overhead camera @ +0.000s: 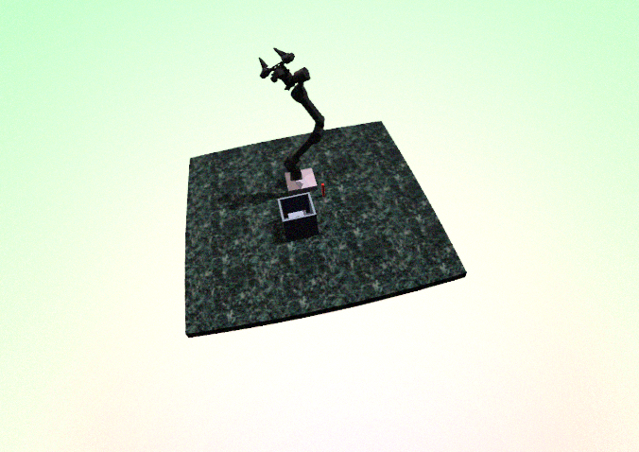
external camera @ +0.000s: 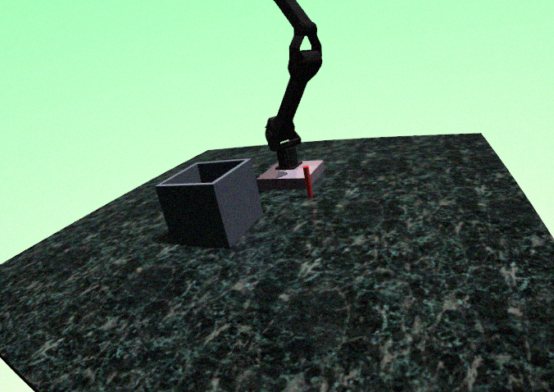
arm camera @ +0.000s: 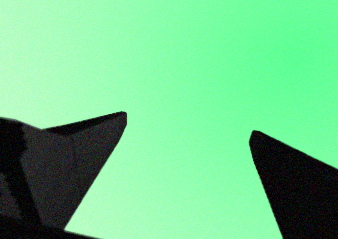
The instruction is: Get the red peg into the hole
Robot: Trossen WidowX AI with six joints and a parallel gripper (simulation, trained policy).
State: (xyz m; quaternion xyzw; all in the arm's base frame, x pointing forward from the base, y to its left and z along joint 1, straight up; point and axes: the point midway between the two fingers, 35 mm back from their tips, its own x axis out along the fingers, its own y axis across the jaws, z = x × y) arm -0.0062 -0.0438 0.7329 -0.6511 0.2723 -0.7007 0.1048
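Right now the red peg is 160 mm ahead of my gripper tip, 190 mm to the left of it and 750 mm below it. Also, from my gripper tip: pale plate: 360 mm ahead, 40 mm to the left, 750 mm below.
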